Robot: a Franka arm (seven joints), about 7 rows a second.
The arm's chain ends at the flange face. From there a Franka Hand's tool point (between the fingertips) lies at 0.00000 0.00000 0.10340 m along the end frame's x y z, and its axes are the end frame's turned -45 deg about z.
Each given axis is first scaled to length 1.
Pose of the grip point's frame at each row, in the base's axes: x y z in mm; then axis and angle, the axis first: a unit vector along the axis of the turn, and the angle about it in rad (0 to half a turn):
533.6 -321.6 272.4 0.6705 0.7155 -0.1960 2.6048
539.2 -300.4 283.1 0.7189 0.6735 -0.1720 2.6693
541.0 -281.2 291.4 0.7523 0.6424 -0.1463 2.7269
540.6 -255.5 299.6 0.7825 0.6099 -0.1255 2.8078
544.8 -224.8 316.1 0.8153 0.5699 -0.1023 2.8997
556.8 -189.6 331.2 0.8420 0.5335 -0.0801 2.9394
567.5 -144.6 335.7 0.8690 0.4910 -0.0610 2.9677
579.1 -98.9 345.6 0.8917 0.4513 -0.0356 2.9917
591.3 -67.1 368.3 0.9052 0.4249 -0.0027 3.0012
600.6 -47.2 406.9 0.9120 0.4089 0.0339 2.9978
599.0 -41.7 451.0 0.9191 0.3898 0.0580 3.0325
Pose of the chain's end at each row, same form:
521.0 -259.2 353.9 0.9083 0.4112 -0.0771 2.4958
531.7 -243.9 369.4 0.9337 0.3516 -0.0677 2.5737
536.0 -231.2 381.8 0.9496 0.3085 -0.0552 2.6466
539.7 -213.6 394.1 0.9626 0.2658 -0.0518 2.7372
547.7 -192.7 414.4 0.9753 0.2154 -0.0482 2.8398
559.5 -163.4 431.2 0.9846 0.1711 -0.0353 2.8935
569.6 -122.9 436.8 0.9924 0.1213 -0.0230 2.9343
578.7 -81.8 447.6 0.9971 0.0758 -0.0042 2.9759
585.7 -53.8 470.7 0.9986 0.0461 0.0244 3.0098
588.2 -36.5 509.0 0.9979 0.0287 0.0588 3.0347
583.6 -36.0 553.1 0.9972 0.0084 0.0744 3.0852

